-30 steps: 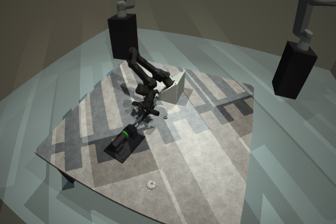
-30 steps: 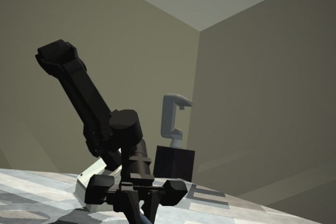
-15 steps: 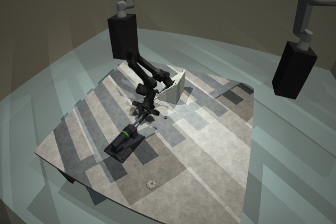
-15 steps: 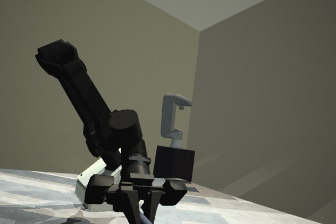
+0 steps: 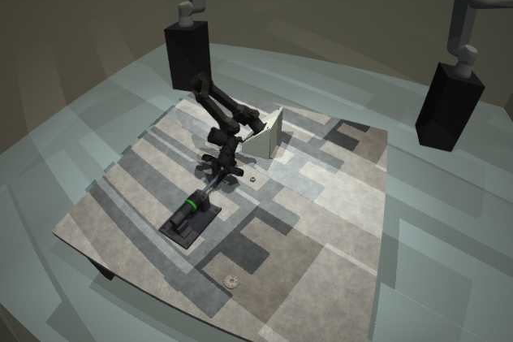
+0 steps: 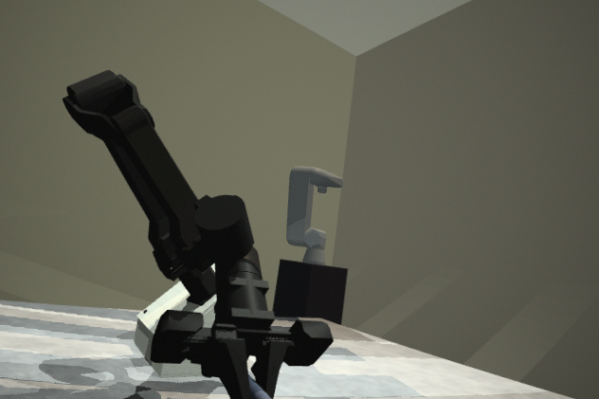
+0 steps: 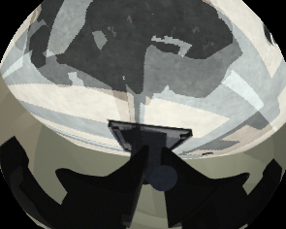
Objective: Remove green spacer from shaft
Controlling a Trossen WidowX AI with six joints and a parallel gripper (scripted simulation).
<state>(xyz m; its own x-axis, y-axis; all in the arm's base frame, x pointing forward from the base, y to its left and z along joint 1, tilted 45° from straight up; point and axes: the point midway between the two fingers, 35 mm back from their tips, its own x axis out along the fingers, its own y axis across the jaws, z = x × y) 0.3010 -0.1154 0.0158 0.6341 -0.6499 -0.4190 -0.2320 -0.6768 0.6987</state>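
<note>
Right now my gripper tip is 6 cm short of the blue-grey shaft, 1 cm to the left of it and 2 cm below it. Also, from my gripper tip: green spacer (15 cm ahead, 4 cm to the right, 2 cm above).
</note>
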